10 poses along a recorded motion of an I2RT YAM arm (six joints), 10 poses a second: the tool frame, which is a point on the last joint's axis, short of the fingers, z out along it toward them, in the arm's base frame.
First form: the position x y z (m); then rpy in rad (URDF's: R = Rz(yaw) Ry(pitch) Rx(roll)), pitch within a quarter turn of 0, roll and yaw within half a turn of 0.
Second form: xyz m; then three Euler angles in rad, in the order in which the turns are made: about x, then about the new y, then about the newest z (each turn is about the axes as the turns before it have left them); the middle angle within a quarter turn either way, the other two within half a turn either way. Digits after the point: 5 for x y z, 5 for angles.
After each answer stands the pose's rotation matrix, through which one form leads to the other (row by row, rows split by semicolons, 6 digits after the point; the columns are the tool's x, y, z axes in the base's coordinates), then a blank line. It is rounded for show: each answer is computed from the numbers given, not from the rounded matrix.
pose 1, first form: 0.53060 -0.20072 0.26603 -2.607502 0.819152 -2.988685
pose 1, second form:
0.53060 -0.20072 0.26603 2.53554 0.77403 -2.80458
-0.674874 0.236462 0.699021; -0.104005 0.907334 -0.407342; -0.730567 -0.347606 -0.587743

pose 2, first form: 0.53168 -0.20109 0.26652 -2.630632 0.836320 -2.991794
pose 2, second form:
0.53168 -0.20109 0.26652 2.55692 0.79393 -2.80929
-0.662693 0.228696 0.713117; -0.100020 0.916671 -0.386924; -0.742182 -0.327737 -0.584598

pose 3, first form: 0.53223 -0.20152 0.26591 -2.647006 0.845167 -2.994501
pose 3, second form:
0.53223 -0.20152 0.26591 2.57322 0.80509 -2.81513
-0.656440 0.222257 0.720894; -0.097259 0.922703 -0.373041; -0.748082 -0.314993 -0.584083

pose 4, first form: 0.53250 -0.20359 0.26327 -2.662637 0.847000 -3.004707
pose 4, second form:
0.53250 -0.20359 0.26327 2.58486 0.80618 -2.81669
-0.656039 0.220982 0.721651; -0.090368 0.926296 -0.365799; -0.749297 -0.305192 -0.587717

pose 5, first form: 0.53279 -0.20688 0.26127 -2.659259 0.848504 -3.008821
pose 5, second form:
0.53279 -0.20688 0.26127 2.57600 0.80416 -2.80719
-0.655288 0.227679 0.720250; -0.087519 0.924189 -0.371772; -0.750292 -0.306653 -0.585684

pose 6, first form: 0.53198 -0.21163 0.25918 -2.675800 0.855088 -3.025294
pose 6, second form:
0.53198 -0.21163 0.25918 2.58121 0.80639 -2.79829
-0.651720 0.232963 0.721796; -0.076138 0.926758 -0.367861; -0.754629 -0.294698 -0.586249

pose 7, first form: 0.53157 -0.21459 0.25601 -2.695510 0.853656 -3.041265
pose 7, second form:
0.53157 -0.21459 0.25601 2.59449 0.80341 -2.79907
-0.653927 0.233174 0.719729; -0.065828 0.930176 -0.361163; -0.753688 -0.283553 -0.592918

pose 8, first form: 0.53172 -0.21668 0.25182 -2.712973 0.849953 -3.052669
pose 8, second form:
0.53172 -0.21668 0.25182 2.60966 0.80021 -2.80474
-0.657411 0.230224 0.717501; -0.058614 0.933675 -0.353293; -0.751249 -0.274314 -0.600313

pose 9, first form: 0.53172 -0.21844 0.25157 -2.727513 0.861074 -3.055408
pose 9, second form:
0.53172 -0.21844 0.25157 2.62220 0.81320 -2.80761
-0.649205 0.225262 0.726492; -0.056090 0.938360 -0.341079; -0.758543 -0.262179 -0.596553

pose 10, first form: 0.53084 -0.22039 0.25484 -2.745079 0.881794 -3.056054
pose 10, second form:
0.53084 -0.22039 0.25484 2.63689 0.83662 -2.80984
-0.633443 0.218208 0.742385; -0.054316 0.944509 -0.323964; -0.771881 -0.245536 -0.586440

